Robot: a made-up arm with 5 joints.
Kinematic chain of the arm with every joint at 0, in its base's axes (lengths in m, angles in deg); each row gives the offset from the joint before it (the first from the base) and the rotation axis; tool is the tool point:
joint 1: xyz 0 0 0.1 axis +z
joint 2: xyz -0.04 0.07 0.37 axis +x
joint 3: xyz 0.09 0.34 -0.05 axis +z
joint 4: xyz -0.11 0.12 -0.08 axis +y
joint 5: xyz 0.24 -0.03 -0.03 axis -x
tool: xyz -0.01 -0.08 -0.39
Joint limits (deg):
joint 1: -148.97..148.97
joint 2: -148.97..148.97
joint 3: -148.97..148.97
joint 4: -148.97..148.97
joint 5: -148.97..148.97
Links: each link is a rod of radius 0.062 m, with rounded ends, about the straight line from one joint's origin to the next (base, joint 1, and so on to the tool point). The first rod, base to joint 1, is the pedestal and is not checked.
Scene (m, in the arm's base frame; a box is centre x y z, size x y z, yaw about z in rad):
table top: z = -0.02
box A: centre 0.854 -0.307 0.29 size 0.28 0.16 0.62 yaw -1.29
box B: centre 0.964 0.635 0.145 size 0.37 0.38 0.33 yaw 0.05
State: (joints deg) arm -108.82 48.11 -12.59 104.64 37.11
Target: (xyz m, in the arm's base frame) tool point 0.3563 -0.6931 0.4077
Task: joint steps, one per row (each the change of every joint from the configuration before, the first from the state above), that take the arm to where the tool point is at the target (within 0.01 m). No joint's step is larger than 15 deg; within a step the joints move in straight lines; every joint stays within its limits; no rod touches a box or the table.
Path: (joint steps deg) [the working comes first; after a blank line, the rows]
Joints at the target: -148.97 52.96 -20.52 16.62 -3.63
Straight joint move there: touches box A.

1: -7.37 -0.89 3.40 -11.71 -1.92
2: -7.36 -0.88 3.40 -11.71 -1.92
3: -7.37 -0.89 3.40 -11.70 -1.93
4: -7.36 -0.88 3.40 -11.71 -1.92
5: -3.57 2.80 -7.17 -13.73 -11.02
6: -3.56 2.79 -7.18 -13.73 -11.01
7: -3.56 2.80 -7.18 -13.73 -11.02

